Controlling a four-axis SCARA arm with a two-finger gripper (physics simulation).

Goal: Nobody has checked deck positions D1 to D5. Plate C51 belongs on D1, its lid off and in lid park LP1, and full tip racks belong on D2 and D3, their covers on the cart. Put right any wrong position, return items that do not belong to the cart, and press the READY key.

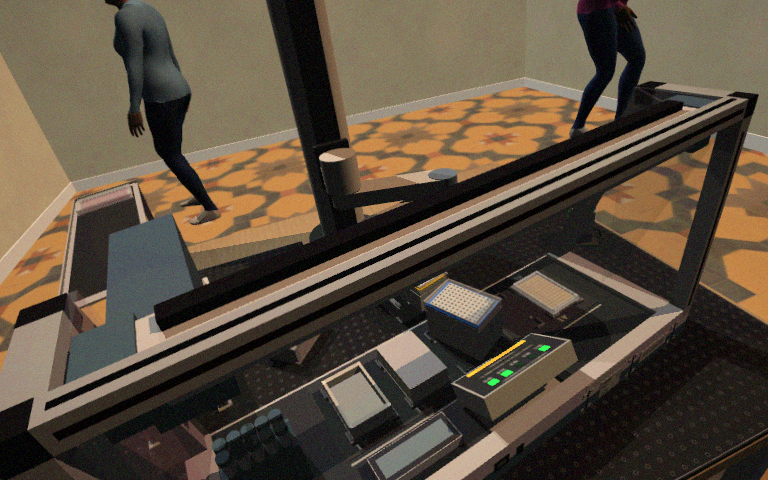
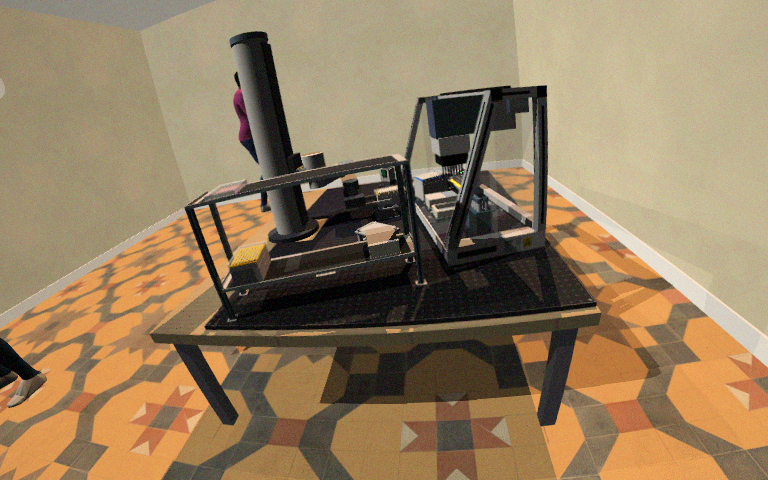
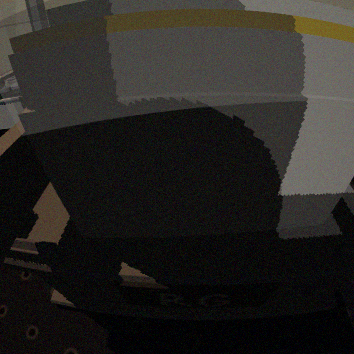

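Where they show: gripper, fingertip midpoint: (image 2: 389, 197); arm's base, origin of the base link: (image 2: 294, 232).
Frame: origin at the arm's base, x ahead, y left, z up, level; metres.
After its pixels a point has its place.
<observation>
My gripper (image 3: 175, 172) is low at a grey tip rack (image 3: 200, 65) (image 2: 386, 193) {x 0.465, y 0.037, z 0.122 m} with a yellow edge. It appears shut on the rack's body; the fingertips are in deep shadow. The rack's yellow edge (image 1: 430, 283) shows behind a blue-edged tip rack (image 1: 463, 300), which stands uncovered on the deck. A pale plate (image 1: 546, 292) lies on the deck beyond it. A white box (image 1: 412, 362) and an open-topped white tray (image 1: 355, 396) {x 0.715, y -0.146, z 0.069 m} stand on nearer positions. The control panel (image 1: 515, 362) has green lights. Position labels and plate markings are unreadable.
The deck frame's beam (image 1: 362, 266) {x 0.947, y -0.121, z 0.515 m} crosses above the deck. A long trough (image 1: 416, 447) and a tube rack (image 1: 252, 441) stand at the near end. The cart (image 2: 325, 273) {x 0.291, y -0.456, z 0.016 m} holds a yellow-topped tip rack (image 2: 248, 266) {x 0.156, y -0.657, z 0.166 m} and a pale item (image 2: 378, 230) {x 0.494, y -0.470, z 0.154 m}. Two people stand beyond the table.
</observation>
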